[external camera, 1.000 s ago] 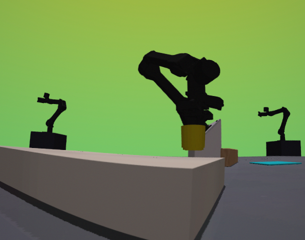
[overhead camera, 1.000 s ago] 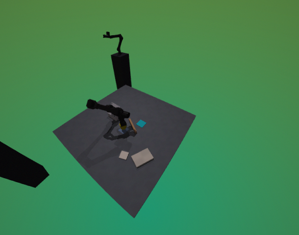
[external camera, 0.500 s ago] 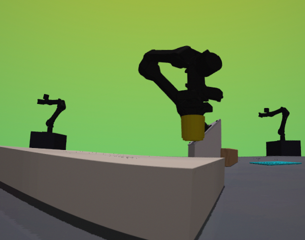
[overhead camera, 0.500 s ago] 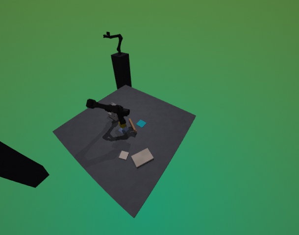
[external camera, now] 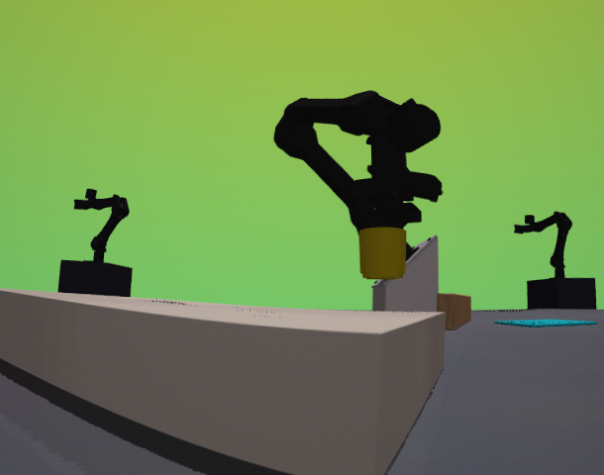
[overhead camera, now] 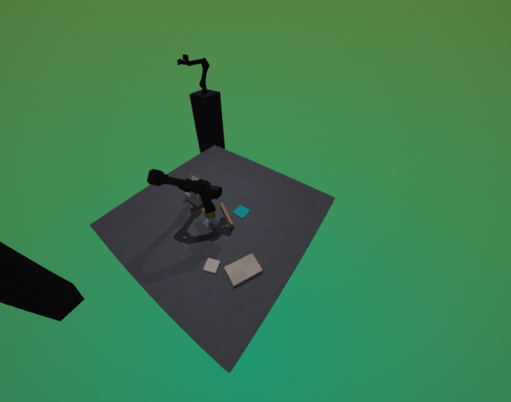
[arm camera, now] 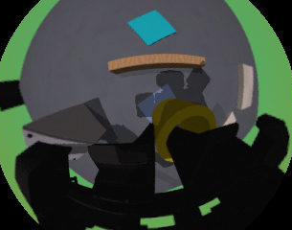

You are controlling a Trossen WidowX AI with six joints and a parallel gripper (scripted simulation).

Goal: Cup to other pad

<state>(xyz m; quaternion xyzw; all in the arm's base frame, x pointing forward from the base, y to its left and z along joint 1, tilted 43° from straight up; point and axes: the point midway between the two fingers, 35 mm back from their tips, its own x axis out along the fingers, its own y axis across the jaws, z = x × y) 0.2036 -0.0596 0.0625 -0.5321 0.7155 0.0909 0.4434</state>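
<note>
Right now the cyan pad is 14 cm ahead of my gripper tip, 17 cm to the left of it and 10 cm below it. Round my gripper tip: pale blue pad: 2 cm ahead, 2 cm to the right, 10 cm below; yellow cup: 2 cm ahead, 2 cm to the right; wooden bar: 8 cm ahead, 7 cm to the left, 9 cm below.
</note>
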